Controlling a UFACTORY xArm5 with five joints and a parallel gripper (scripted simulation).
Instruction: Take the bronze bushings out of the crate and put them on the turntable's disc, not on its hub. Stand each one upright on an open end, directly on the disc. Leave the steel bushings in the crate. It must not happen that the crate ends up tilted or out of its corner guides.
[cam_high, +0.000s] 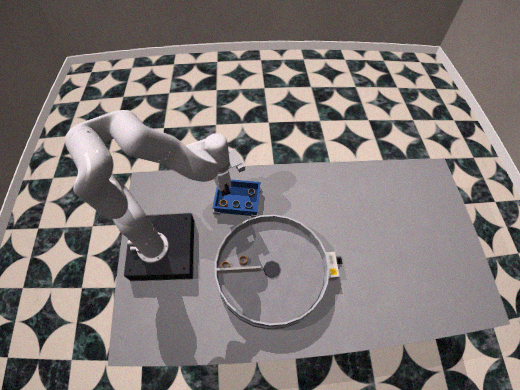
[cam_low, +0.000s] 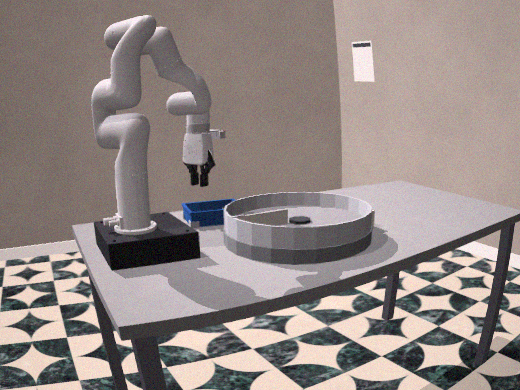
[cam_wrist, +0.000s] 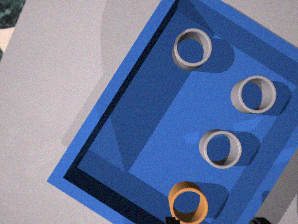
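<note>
My gripper is now 50 mm short of the blue crate, 20 mm to the right of it and 120 mm above it. Also, from my hand: turntable 170 mm ahead, 320 mm to the right, 90 mm below.
</note>
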